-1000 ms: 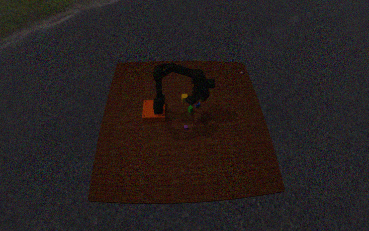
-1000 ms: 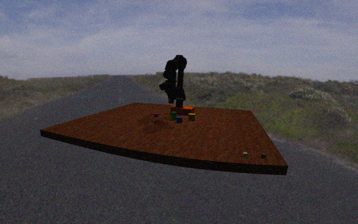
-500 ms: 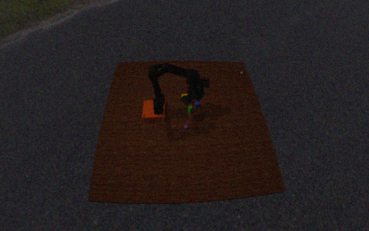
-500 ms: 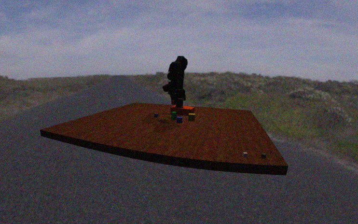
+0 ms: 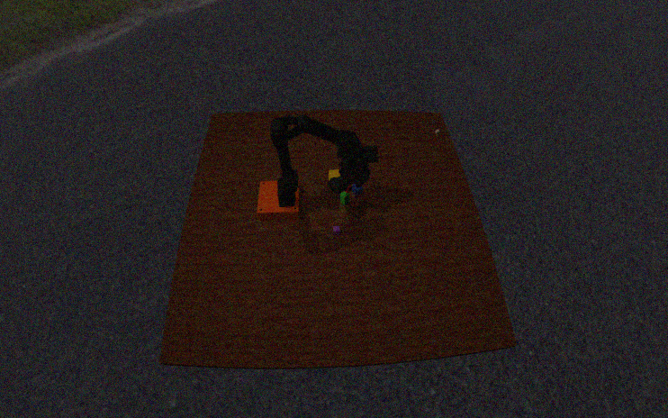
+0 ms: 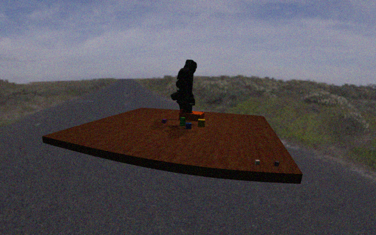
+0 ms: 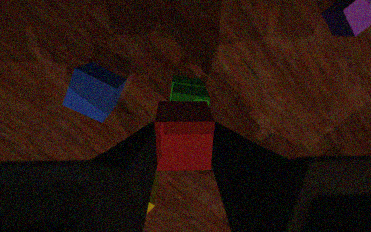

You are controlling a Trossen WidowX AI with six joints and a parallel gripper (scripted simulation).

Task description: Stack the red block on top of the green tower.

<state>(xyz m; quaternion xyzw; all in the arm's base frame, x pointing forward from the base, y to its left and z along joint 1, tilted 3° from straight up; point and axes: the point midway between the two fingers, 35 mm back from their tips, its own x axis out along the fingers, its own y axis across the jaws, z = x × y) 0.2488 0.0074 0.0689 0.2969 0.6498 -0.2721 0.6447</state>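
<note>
Right now the blue block is 80 mm below my gripper tip, 60 mm ahead of it and 50 mm to the left of it. Also, from my gripper tip: red block: right at my gripper tip; purple block: 150 mm to the right, 80 mm below, 60 mm behind; yellow block: 120 mm to the left, 70 mm below, 40 mm behind.
</note>
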